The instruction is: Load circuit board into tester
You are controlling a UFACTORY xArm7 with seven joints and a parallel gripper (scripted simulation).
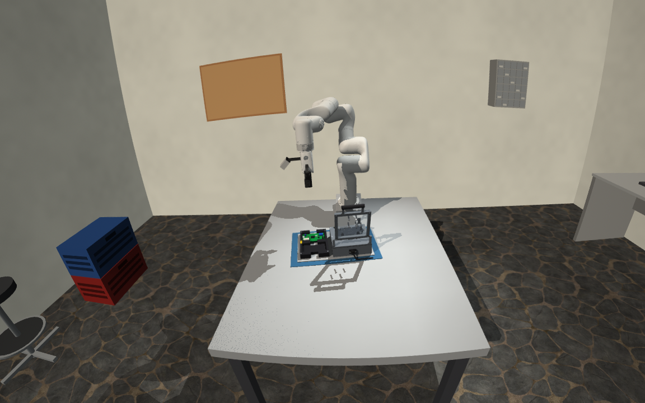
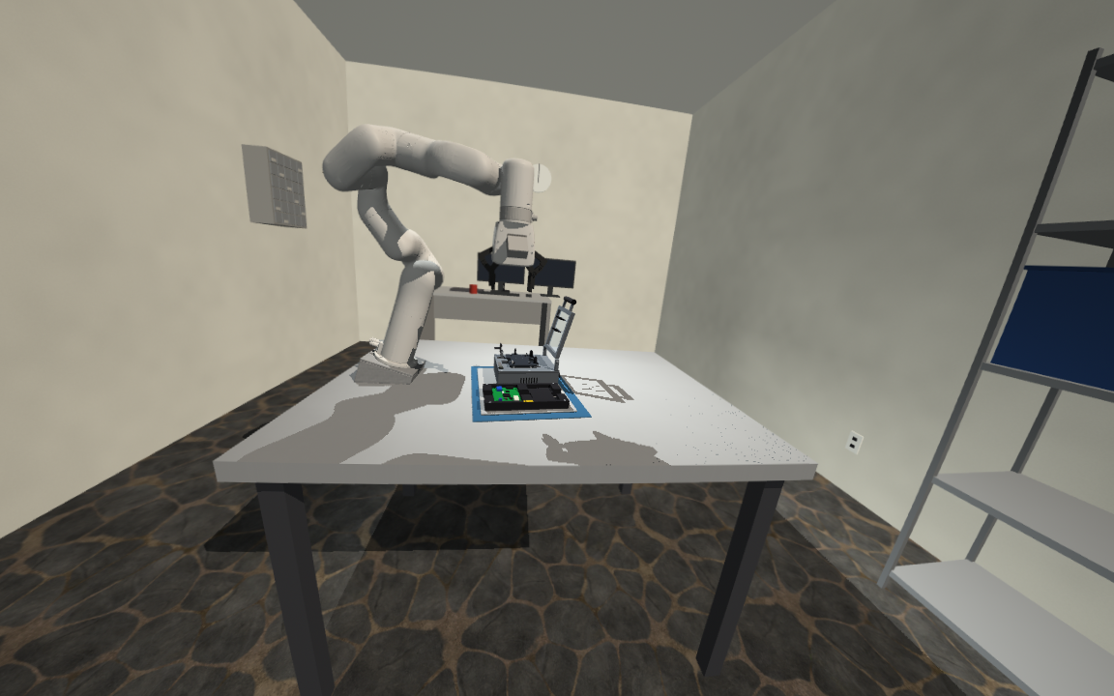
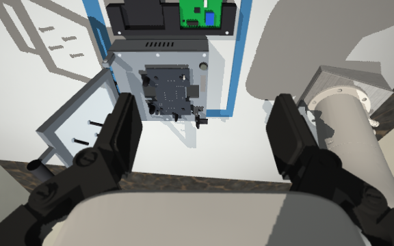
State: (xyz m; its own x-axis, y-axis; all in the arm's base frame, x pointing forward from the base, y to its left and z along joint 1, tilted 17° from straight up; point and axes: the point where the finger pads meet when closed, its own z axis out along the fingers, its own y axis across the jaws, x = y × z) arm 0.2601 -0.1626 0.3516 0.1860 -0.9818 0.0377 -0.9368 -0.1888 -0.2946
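My gripper is now 29 cm above the green circuit board. From my hand the other things lie so: lid: 20 cm to the left, 15 cm ahead, 13 cm below; tester plate: 24 cm below, 19 cm to the left, 3 cm ahead; black latch hook: 22 cm to the left, 22 cm below, 5 cm behind.
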